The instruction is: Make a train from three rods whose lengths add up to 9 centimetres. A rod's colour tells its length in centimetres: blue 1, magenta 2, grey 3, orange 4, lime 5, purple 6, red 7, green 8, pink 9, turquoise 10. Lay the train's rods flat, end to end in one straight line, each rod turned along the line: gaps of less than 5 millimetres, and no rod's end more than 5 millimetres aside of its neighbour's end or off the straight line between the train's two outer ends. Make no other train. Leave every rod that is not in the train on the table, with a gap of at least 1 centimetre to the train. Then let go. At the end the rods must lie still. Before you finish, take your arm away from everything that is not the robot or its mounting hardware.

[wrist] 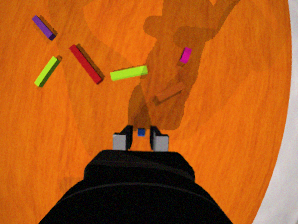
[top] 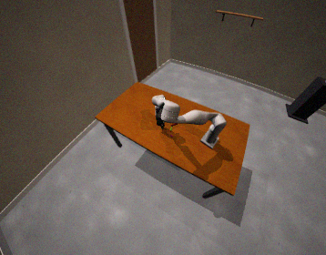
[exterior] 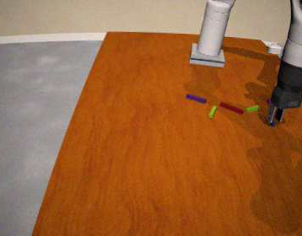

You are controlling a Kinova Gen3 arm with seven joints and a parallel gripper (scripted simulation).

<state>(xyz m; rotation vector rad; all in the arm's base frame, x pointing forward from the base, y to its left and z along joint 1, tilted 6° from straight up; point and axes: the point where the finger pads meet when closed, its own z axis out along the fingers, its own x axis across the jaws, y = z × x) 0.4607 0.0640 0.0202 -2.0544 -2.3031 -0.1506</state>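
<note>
Right now my hand is 3 cm above the blue rod. Round my hand: orange rod (6 cm behind, 3 cm to the left, 3 cm below); red rod (9 cm to the right, 8 cm behind, 3 cm below); magenta rod (12 cm behind, 5 cm to the left, 3 cm below).
</note>
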